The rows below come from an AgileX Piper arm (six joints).
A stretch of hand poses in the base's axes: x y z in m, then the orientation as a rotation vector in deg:
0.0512 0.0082 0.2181 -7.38 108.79 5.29
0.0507 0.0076 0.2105 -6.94 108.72 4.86
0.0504 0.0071 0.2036 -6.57 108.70 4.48
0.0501 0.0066 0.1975 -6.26 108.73 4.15
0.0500 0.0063 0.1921 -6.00 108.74 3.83
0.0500 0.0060 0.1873 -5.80 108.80 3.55
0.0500 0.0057 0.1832 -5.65 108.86 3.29
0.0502 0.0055 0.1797 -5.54 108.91 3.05
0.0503 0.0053 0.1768 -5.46 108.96 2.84
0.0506 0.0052 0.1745 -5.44 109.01 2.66
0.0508 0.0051 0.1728 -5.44 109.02 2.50
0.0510 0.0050 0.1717 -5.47 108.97 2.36
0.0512 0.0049 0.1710 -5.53 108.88 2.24
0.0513 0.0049 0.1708 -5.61 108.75 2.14
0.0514 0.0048 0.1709 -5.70 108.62 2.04
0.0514 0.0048 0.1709 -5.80 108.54 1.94
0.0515 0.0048 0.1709 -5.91 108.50 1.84
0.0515 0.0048 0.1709 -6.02 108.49 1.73
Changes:
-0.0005 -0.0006 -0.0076 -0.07 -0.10 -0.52
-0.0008 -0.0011 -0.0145 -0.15 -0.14 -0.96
-0.0011 -0.0016 -0.0206 -0.23 -0.14 -1.35
-0.0012 -0.0019 -0.0260 -0.32 -0.15 -1.69
-0.0012 -0.0022 -0.0308 -0.42 -0.10 -1.97
-0.0012 -0.0025 -0.0349 -0.53 -0.06 -2.20
-0.0010 -0.0027 -0.0384 -0.65 -0.02 -2.40
-0.0009 -0.0029 -0.0413 -0.76 0.02 -2.56
-0.0006 -0.0030 -0.0436 -0.87 0.06 -2.66
-0.0004 -0.0031 -0.0453 -0.98 0.06 -2.74
-0.0002 -0.0032 -0.0464 -1.09 0.00 -2.79
0.0000 -0.0033 -0.0471 -1.20 -0.10 -2.81
0.0001 -0.0033 -0.0473 -1.30 -0.24 -2.80
0.0002 -0.0034 -0.0472 -1.41 -0.37 -2.78
0.0002 -0.0034 -0.0472 -1.52 -0.46 -2.76
0.0003 -0.0034 -0.0472 -1.64 -0.50 -2.73
0.0003 -0.0034 -0.0472 -1.77 -0.52 -2.71

